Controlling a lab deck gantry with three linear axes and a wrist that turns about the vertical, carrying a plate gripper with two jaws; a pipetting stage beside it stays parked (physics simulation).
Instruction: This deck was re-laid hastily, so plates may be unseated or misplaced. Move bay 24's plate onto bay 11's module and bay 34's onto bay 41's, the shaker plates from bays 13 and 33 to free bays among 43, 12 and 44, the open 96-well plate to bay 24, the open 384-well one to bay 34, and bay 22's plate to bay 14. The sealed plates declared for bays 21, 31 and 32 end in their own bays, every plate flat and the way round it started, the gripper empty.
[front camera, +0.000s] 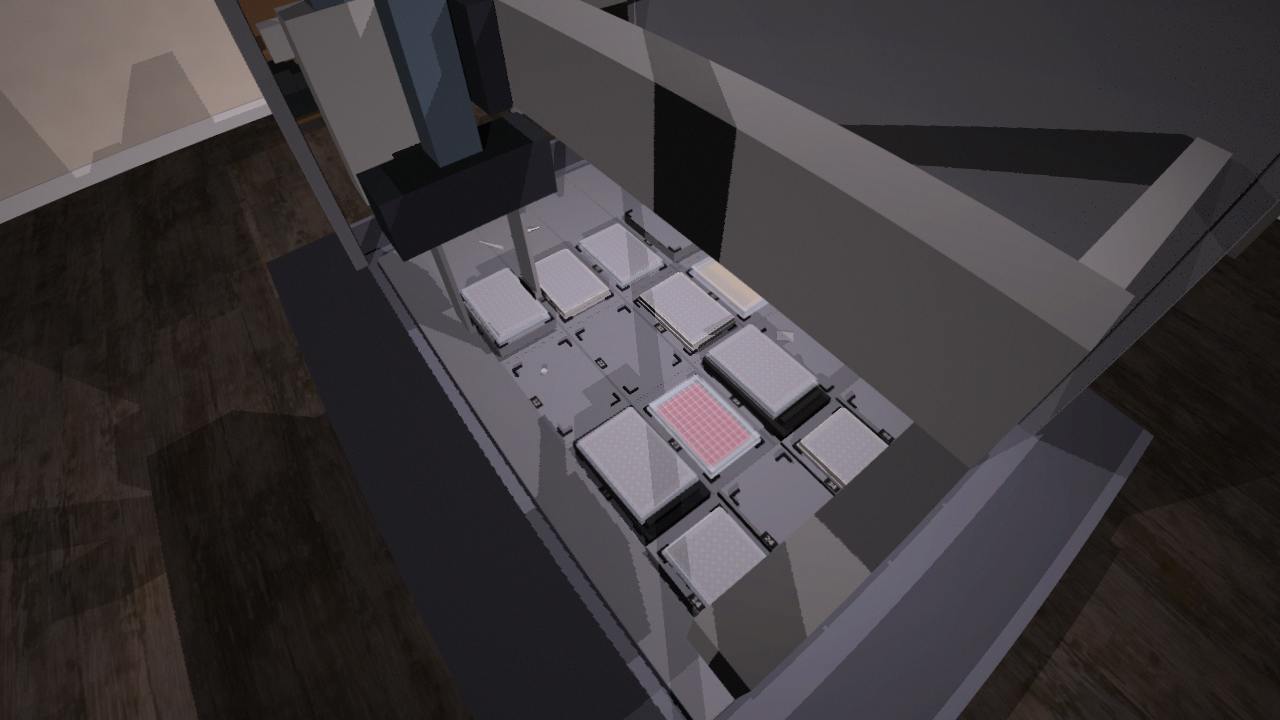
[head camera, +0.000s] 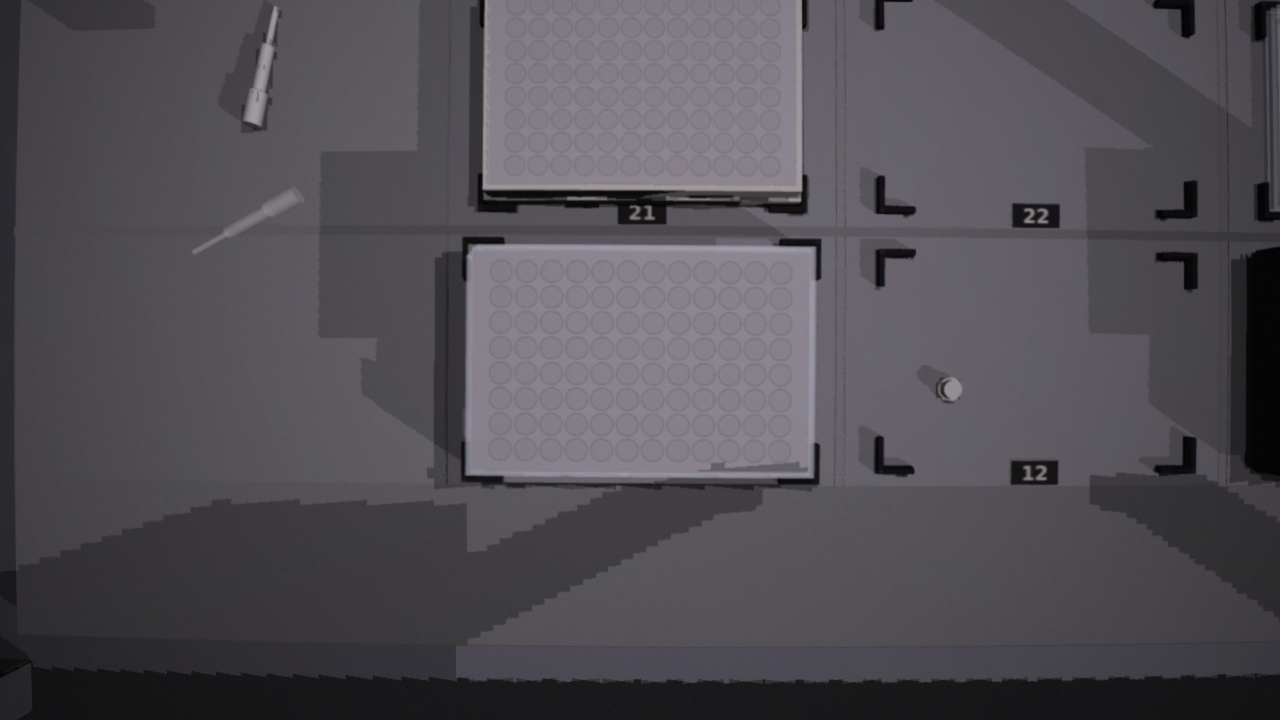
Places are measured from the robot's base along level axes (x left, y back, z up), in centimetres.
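Pixels of known places: gripper, fingertip midpoint: (front camera: 499, 305); robot's base, link origin: (front camera: 464, 304) (head camera: 486, 463).
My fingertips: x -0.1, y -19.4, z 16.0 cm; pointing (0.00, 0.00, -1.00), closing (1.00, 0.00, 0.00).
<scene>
For each thing: its middle in the pictures, then the offset to it from my fingertips. "spot": a spot on its surface instead.
- clear-lidded plate, body centre: (head camera: 640, 361) (front camera: 504, 303) dz -13.4, dx +4.4, dy +13.1 cm
- sealed plate, body centre: (head camera: 642, 93) (front camera: 565, 281) dz -15.3, dx +15.1, dy +13.0 cm
- bay 31, surface spot: (front camera: 622, 253) spot: dz -14.6, dx +25.7, dy +12.2 cm
- bay 32, surface spot: (front camera: 685, 308) spot: dz -14.4, dx +25.7, dy -3.7 cm
- bay 13, surface spot: (front camera: 637, 461) spot: dz -12.4, dx +4.2, dy -20.2 cm
- bay 33, surface spot: (front camera: 765, 367) spot: dz -12.4, dx +25.9, dy -19.7 cm
- pink open 96-well plate, body centre: (front camera: 703, 422) dz -15.3, dx +15.1, dy -19.8 cm
- yellowish 384-well plate, body centre: (front camera: 735, 280) dz -15.3, dx +36.5, dy -3.4 cm
- bay 34, surface spot: (front camera: 843, 445) spot: dz -13.1, dx +25.5, dy -33.7 cm
- bay 14, surface spot: (front camera: 714, 553) spot: dz -13.1, dx +4.3, dy -33.7 cm
- small white cap-like object, body centre: (head camera: 950, 389) (front camera: 543, 371) dz -15.8, dx +3.3, dy +0.3 cm
- small pale piece, body centre: (front camera: 785, 336) dz -16.0, dx +34.7, dy -16.0 cm
My gripper (front camera: 500, 311) is low over bay 11, its fingers standing at the long sides of a clear-lidded plate (front camera: 504, 304) (head camera: 640, 358). The fingers look slightly apart from it. This plate lies flat within the module's corners. A sealed plate (front camera: 572, 281) (head camera: 641, 98) is in bay 21; others are in bay 31 (front camera: 622, 253) and bay 32 (front camera: 685, 308). Shaker plates stand at bay 13 (front camera: 637, 461) and bay 33 (front camera: 765, 367). The pink open 96-well plate (front camera: 704, 422) is in bay 23, the yellowish 384-well plate (front camera: 731, 284) in bay 42. Plates also sit in bay 34 (front camera: 843, 445) and bay 14 (front camera: 714, 553).
Bay 12 holds a small white cap-like object (front camera: 543, 369) (head camera: 949, 389). A small pale piece (front camera: 785, 336) lies near bay 43. Two pipette-like tips (head camera: 259, 80) (head camera: 250, 221) lie left of the bays. A large grey beam (front camera: 805, 223) crosses above the right side.
</scene>
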